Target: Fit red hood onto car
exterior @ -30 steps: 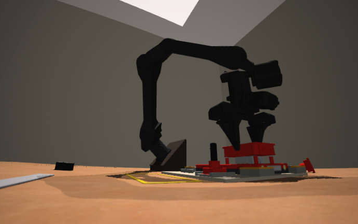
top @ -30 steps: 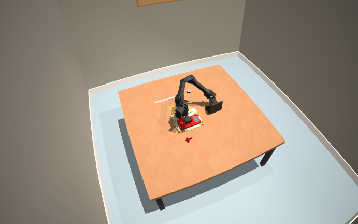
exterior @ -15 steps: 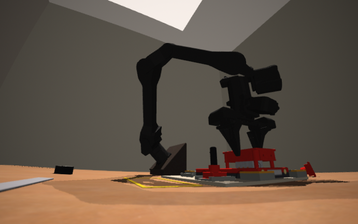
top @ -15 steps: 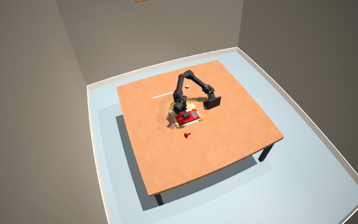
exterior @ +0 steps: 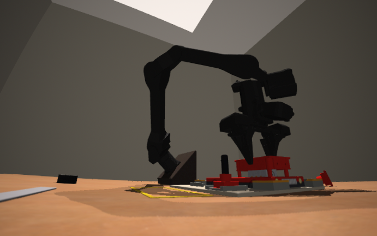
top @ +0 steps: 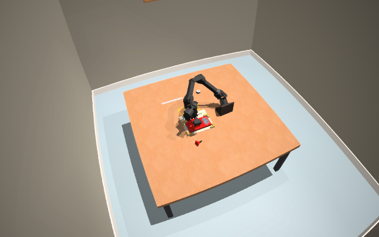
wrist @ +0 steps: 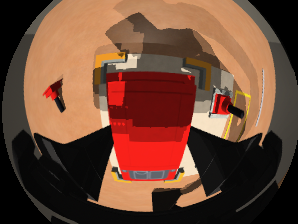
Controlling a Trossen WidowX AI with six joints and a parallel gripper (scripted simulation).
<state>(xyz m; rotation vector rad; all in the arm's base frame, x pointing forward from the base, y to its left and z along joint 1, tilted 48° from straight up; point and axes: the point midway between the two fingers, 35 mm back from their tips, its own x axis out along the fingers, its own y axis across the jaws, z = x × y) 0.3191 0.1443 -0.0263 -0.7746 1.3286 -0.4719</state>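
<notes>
My gripper tip is now right at the red hood. Also, from my gripper tip: jig (4 cm below, 3 cm to the right, 3 cm behind); then strip (37 cm to the right, 11 cm ahead, 5 cm below); then grey engine block (3 cm below).
</notes>
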